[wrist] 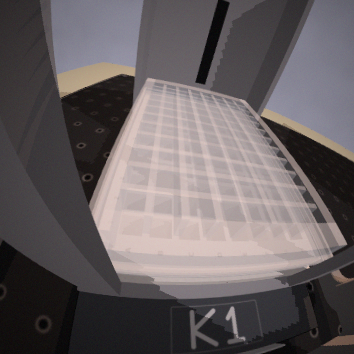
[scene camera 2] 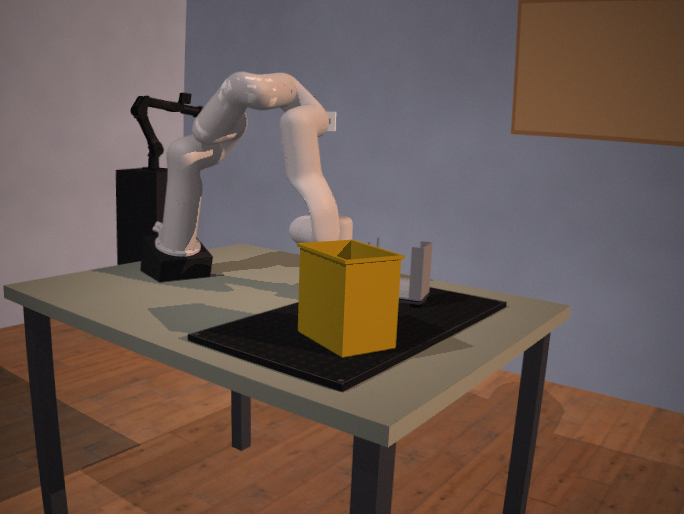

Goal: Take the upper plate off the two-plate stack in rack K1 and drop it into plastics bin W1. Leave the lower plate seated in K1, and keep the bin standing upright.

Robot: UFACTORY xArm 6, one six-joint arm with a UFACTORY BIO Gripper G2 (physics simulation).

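Places are measured from the arm's base along level axes (x ahead, y left, z up), in centimetres.
Where they show: hand at its tool point: [wrist: 176, 192]; arm's base at its link origin: [scene camera 2: 177, 246].
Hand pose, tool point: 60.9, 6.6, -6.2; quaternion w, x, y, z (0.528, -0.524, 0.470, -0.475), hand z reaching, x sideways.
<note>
Things, the pixels of their top centre, and the offset from my tool point, as dx, dy, dz. Level surfaces: height alone.
- Rack K1 at its top centre: [scene camera 2: 396, 241] +0.6, -1.1, +13.3
- yellow bin at its top centre: [scene camera 2: 349, 249] +3.4, -35.2, +17.1
- black perforated board at its surface level: dz -0.9
- table at its surface level: dz -2.2
Rack K1 [scene camera 2: 420, 273] [wrist: 125, 320] stands on the black board; its tall grey wall with a dark slot rises behind the plates in the wrist view. A clear, pale gridded plate [wrist: 200, 175] lies on top of the stack in the rack. The lower plate is hard to tell apart beneath it. My gripper [wrist: 212, 280] is open, its fingers apart at the left and right of the plate's near end, with nothing held. In the scene view the gripper is hidden behind the bin. The yellow bin [scene camera 2: 370, 309], taken as W1, stands upright in front of the rack; its label does not show.
The black perforated board [scene camera 2: 254, 337] [wrist: 95, 112] lies on the table [scene camera 2: 110, 298]. The bin stands between the camera and my wrist, with the rack behind it to the right. A small black arm [scene camera 2: 146, 121] stands on a black pedestal [scene camera 2: 135, 215] behind my base.
</note>
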